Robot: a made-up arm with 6 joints.
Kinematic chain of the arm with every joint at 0, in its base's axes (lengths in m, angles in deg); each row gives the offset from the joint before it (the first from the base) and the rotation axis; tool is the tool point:
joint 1: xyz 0 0 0.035 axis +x
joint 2: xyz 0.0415 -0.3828 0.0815 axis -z
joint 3: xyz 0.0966 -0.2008 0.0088 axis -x
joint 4: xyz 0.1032 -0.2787 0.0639 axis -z
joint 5: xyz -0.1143 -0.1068 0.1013 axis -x
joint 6: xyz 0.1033 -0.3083 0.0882 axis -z
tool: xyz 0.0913 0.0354 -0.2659
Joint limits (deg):
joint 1: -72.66..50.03
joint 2: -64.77..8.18
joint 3: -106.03..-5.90
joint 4: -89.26..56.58
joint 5: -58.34..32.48
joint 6: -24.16..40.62
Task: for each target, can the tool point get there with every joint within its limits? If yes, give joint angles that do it. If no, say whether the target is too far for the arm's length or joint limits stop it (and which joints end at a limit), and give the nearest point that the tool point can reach.
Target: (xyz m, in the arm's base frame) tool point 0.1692 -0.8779 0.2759
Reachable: yes | joints -45.50 -3.76 -61.38 31.66 -15.81 -7.42
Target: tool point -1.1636 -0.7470 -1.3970
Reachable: no: too far | nearest point -0.2357 -0.6366 -0.9416 | short by 1.039 m
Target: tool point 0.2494 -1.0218 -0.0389
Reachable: yes | joints -26.15 1.82 -62.24 8.85 -1.99 8.36
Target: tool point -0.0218 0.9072 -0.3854
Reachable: no: joint limits stop it (at a limit: joint 1, joint 2, joint 3, joint 6) | nearest point 0.2080 0.4212 -0.3826 | short by 0.538 m
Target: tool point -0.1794 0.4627 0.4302
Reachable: no: joint limits stop it (at a limit: joint 1, joint 2, joint 3, joint 6) | nearest point 0.1957 0.2032 -0.0204 | short by 0.641 m
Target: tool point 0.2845 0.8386 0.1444
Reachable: no: joint limits stop it (at a limit: joint 1, joint 2, joint 3, joint 6) | nearest point 0.3557 0.3938 -0.1213 | short by 0.523 m
